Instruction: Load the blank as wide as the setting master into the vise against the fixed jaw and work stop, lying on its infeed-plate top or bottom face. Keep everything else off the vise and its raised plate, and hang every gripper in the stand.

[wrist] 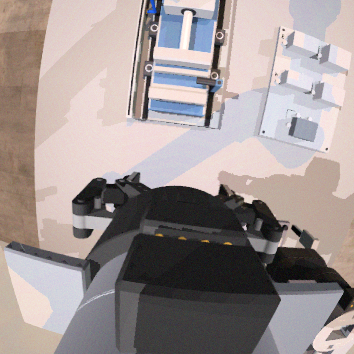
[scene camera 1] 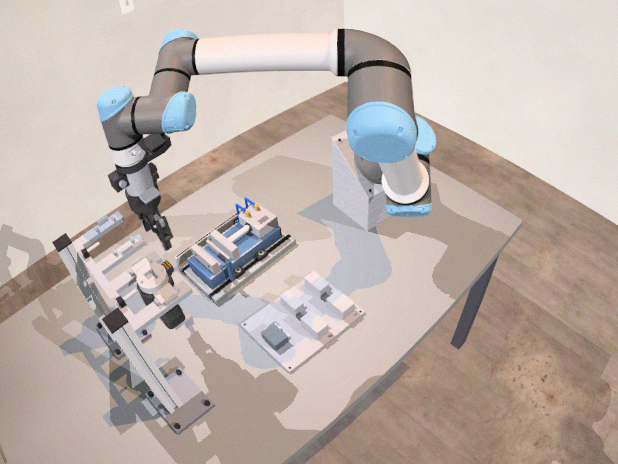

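Places are measured from the arm's base along level axes (x ahead, y left, z up), in millimetres.
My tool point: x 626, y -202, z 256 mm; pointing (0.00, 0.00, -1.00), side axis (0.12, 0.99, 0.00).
For each thing: its middle in the pictures, then the offset to it from my tool point. "spot": a spot on its surface instead.
- blue vise, middle of its body: [wrist: 181, 46] [scene camera 1: 233, 244] 217 mm back, 4 mm right, 387 mm down
- work stop, a spot on its surface: [wrist: 216, 84] spot: 135 mm back, 58 mm left, 339 mm down
- white infeed plate, middle of its body: [scene camera 1: 302, 319] [wrist: 307, 90] 159 mm back, 287 mm left, 432 mm down
- dark grey block, middle of its body: [scene camera 1: 274, 336] [wrist: 302, 128] 69 mm back, 273 mm left, 416 mm down
My 85 mm adaptive gripper [scene camera 1: 162, 236] [wrist: 179, 186] is on the arm, open and empty, above the table between the stand and the vise. The blue vise [scene camera 1: 255, 245] [wrist: 169, 34] sits on its raised plate [scene camera 1: 218, 300] [wrist: 214, 123]; no block shows between its light jaws. The work stop [scene camera 1: 230, 270] [wrist: 216, 84] is a blue bracket with a dark rod at the vise's side. The white infeed plate [scene camera 1: 256, 331] [wrist: 272, 119] carries several light blanks, one of them a blank [scene camera 1: 342, 305] [wrist: 328, 94] near its edge, and a dark grey block [scene camera 1: 275, 336] [wrist: 303, 128], apparently the setting master.
The gripper stand [scene camera 1: 142, 357] rises at the left on two posts. The other gripper [scene camera 1: 172, 316] [wrist: 300, 264] hangs in it, beside my gripper in the wrist view. Empty holder arms [scene camera 1: 122, 250] of the stand reach out below and beside my gripper.
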